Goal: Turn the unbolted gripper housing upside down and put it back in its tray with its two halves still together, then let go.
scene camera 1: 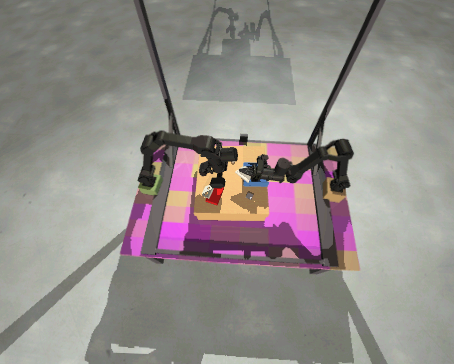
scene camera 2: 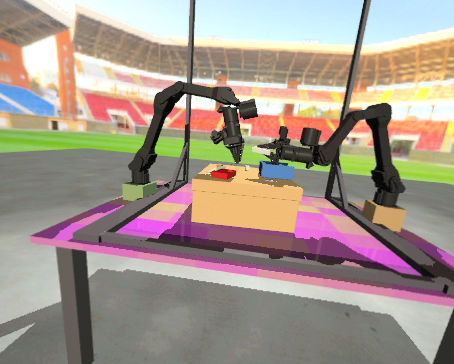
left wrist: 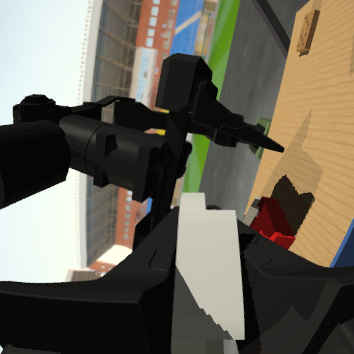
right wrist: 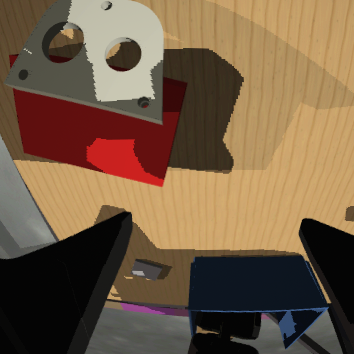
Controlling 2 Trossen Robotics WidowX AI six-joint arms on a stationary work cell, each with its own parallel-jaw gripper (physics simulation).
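Places are measured from the left arm's base along level axes (x right, y up, z back), in millimetres.
Pixels of known places: left gripper, fingertip midpoint: (scene camera 1: 238,170) (scene camera 2: 256,147) (left wrist: 194,213); right gripper, fingertip midpoint: (scene camera 1: 224,178) (scene camera 2: 238,162) (left wrist: 262,201) (right wrist: 217,223); left arm's base, link origin: (scene camera 1: 336,186) (scene camera 2: 384,204); right arm's base, link origin: (scene camera 1: 149,181) (scene camera 2: 140,182).
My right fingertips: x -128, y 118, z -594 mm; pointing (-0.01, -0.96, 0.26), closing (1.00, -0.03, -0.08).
For each thing: its top centre in the pictures, then the offset to it from my right fingertips.
- pale grey-white housing part, top centre: (left wrist: 153,270) (scene camera 2: 265,145) (scene camera 1: 245,171) dx +14, dy +77, dz +95 mm
- blue tray, top centre: (right wrist: 247,334) (scene camera 2: 276,163) (scene camera 1: 256,172) dx +61, dy +7, dz +146 mm
- red tray, top centre: (right wrist: 88,124) (left wrist: 251,241) (scene camera 2: 224,170) (scene camera 1: 214,193) dx -75, dy -27, dz -36 mm
- pale plate with two large holes, top centre: (right wrist: 76,52) (left wrist: 235,216) (scene camera 1: 207,189) dx -68, dy -12, dz -72 mm
- raised wooden box, top centre: (right wrist: 258,210) (scene camera 2: 245,173) (scene camera 1: 231,177) dx +42, dy -47, dz +28 mm
- small grey block, top centre: (right wrist: 145,271) (scene camera 1: 249,196) dx -50, dy -44, dz +133 mm
- brown dotted block, top centre: (left wrist: 304,30) dx +168, dy -39, dz -120 mm
A pale grey-white housing part (scene camera 1: 243,174) (scene camera 2: 261,149) (left wrist: 210,260) is between the fingers of my left gripper (scene camera 1: 252,173) (scene camera 2: 270,150), which is shut on it above the blue tray (scene camera 1: 257,183) (scene camera 2: 276,171) (left wrist: 346,245) (right wrist: 250,282). The fingers hide much of it, so whether both halves are there I cannot tell. My right gripper (scene camera 1: 218,182) (scene camera 2: 238,160) (right wrist: 217,223) is open, pointing down, above the wooden box near the red tray (scene camera 1: 215,197) (scene camera 2: 224,174) (left wrist: 272,220) (right wrist: 55,122). A pale plate with two large holes (scene camera 1: 206,190) (right wrist: 131,82) lies over that tray's edge.
The trays stand on a raised wooden box (scene camera 1: 231,217) (scene camera 2: 245,207). A small grey block (scene camera 1: 250,195) (right wrist: 146,269) lies in front of the blue tray. A brown dotted block (left wrist: 307,31) lies near the box's edge. Dark frame posts rise behind the arms.
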